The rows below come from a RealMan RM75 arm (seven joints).
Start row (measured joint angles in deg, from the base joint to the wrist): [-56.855, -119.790, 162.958, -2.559, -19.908, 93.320, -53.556]
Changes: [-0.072, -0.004, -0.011, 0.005, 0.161, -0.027, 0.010]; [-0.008, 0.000, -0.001, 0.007, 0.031, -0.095, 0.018]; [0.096, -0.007, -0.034, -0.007, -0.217, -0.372, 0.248]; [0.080, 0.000, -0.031, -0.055, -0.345, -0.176, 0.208]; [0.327, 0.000, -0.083, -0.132, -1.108, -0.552, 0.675]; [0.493, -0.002, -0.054, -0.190, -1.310, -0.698, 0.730]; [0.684, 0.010, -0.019, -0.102, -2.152, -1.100, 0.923]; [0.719, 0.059, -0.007, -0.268, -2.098, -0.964, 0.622]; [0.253, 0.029, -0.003, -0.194, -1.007, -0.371, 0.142]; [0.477, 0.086, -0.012, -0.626, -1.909, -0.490, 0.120]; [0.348, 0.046, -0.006, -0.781, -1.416, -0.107, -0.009]
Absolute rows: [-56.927, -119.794, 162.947, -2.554, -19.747, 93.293, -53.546]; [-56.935, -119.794, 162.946, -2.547, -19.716, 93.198, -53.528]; [-56.839, -119.801, 162.912, -2.554, -19.933, 92.826, -53.280]; [-56.759, -119.801, 162.881, -2.609, -20.278, 92.650, -53.072]; [-56.432, -119.801, 162.798, -2.741, -21.386, 92.098, -52.397]; [-55.939, -119.803, 162.744, -2.931, -22.696, 91.400, -51.667]; [-55.255, -119.793, 162.725, -3.033, -24.848, 90.300, -50.744]; [-54.536, -119.734, 162.718, -3.301, -26.946, 89.336, -50.122]; [-54.283, -119.705, 162.715, -3.495, -27.953, 88.965, -49.980]; [-53.806, -119.619, 162.703, -4.121, -29.862, 88.475, -49.860]; [-53.458, -119.573, 162.697, -4.902, -31.278, 88.368, -49.869]
